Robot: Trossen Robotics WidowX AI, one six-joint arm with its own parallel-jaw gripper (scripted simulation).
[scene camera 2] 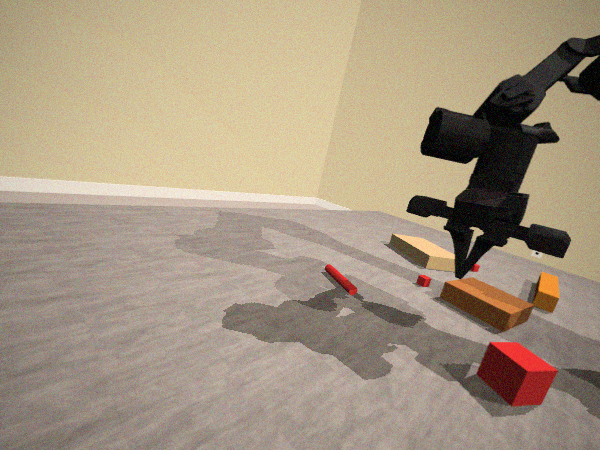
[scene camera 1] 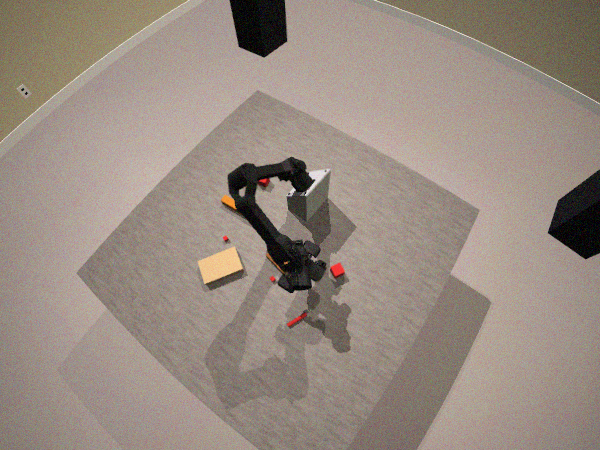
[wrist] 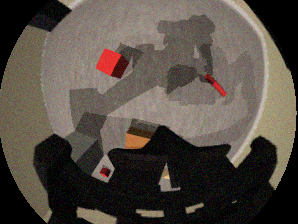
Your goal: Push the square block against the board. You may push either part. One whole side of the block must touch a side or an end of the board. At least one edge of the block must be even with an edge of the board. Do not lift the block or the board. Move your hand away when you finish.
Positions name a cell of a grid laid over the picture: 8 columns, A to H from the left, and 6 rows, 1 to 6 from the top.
My gripper (scene camera 2: G4) is shut, with nothing in its grasp. Further things: a tan slab (scene camera 2: F4).
The tan slab is seen too in scene camera 1 (scene camera 1: C4). My gripper is seen too in scene camera 1 (scene camera 1: D4) and in the wrist view (wrist: E4).
